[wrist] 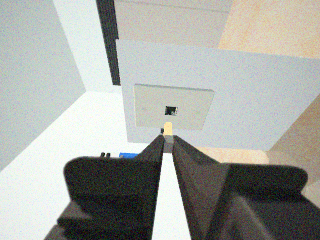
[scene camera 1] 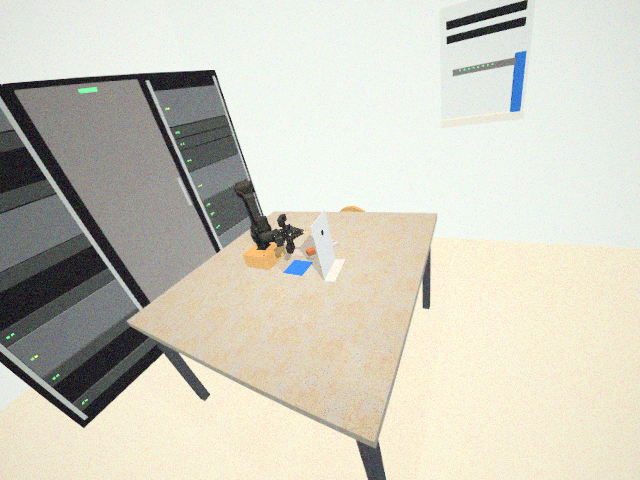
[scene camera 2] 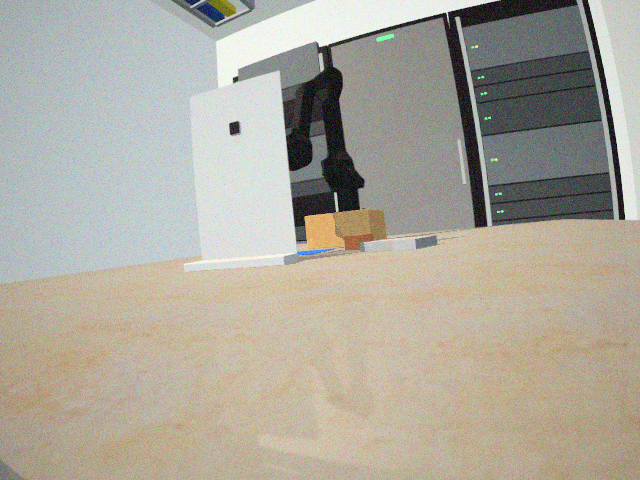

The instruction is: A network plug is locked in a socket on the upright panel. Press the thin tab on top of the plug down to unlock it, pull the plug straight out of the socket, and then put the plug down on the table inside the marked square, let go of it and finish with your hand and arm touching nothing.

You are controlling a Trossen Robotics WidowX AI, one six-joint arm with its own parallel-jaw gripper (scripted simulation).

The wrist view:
gripper: 167, 139
white upright panel: 219, 98
